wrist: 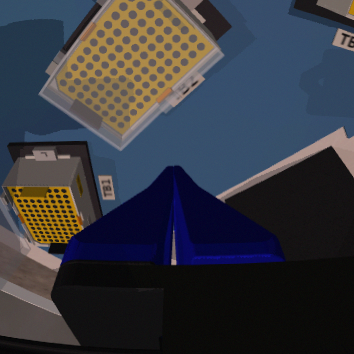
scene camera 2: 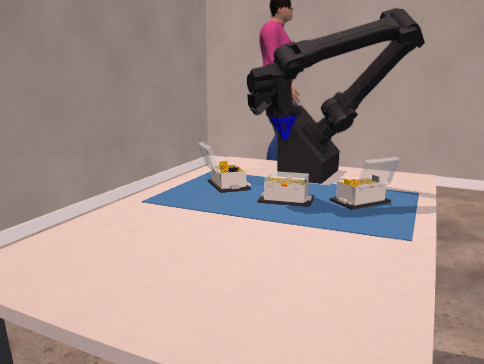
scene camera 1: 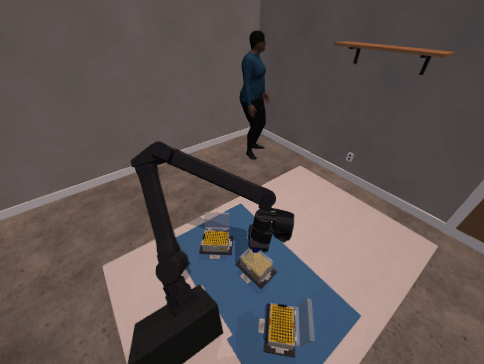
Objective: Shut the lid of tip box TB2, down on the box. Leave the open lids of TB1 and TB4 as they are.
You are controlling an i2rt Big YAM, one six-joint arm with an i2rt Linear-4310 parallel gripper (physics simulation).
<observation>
In view: my gripper point(scene camera 2: 285, 139).
My gripper also shows in the wrist view point(wrist: 173, 176).
</observation>
